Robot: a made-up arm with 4 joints.
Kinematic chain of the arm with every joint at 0, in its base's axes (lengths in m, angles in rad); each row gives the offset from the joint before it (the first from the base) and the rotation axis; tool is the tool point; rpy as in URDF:
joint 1: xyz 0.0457 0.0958 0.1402 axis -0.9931 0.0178 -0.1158
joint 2: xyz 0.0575 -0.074 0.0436 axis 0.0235 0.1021 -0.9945
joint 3: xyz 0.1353 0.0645 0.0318 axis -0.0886 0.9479 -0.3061
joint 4: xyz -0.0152 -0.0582 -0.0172 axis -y
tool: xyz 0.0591 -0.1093 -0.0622 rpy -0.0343 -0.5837 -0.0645
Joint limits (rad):
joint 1: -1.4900..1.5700
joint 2: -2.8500..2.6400
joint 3: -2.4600..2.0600
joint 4: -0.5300..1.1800
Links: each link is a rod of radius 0.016 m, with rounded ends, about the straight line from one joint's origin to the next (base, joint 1, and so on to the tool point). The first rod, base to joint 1, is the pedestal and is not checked.
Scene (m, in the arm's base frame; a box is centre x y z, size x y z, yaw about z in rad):
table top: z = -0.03
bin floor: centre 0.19 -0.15 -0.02 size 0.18 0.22 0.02 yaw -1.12
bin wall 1: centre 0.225 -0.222 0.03 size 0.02 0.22 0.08 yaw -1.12
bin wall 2: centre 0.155 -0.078 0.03 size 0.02 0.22 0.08 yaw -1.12
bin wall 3: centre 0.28 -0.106 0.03 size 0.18 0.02 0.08 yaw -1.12
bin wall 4: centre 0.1 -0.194 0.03 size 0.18 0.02 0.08 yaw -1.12
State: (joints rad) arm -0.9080 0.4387 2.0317 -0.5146
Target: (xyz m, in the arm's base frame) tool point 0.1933 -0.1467 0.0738
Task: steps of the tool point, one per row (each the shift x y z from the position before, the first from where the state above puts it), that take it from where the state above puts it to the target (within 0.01 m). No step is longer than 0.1 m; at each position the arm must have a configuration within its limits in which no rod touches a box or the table.
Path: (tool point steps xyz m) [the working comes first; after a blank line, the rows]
Joints at the target: -0.3529 0.5690 0.4306 0.6511
Straight joint move there: touches bin wall 2.

1: -0.0264 0.0272 -0.0079
2: -0.0020 0.0069 -0.0173
3: 0.0169 -0.0164 -0.0051
4: 0.0261 -0.0277 0.0235
5: 0.0248 -0.0186 0.0554
6: 0.0150 0.0088 0.0749
7: 0.0061 -0.0221 -0.0697
8: 0.0053 -0.0014 -0.0716
9: 0.0041 0.0182 -0.0675

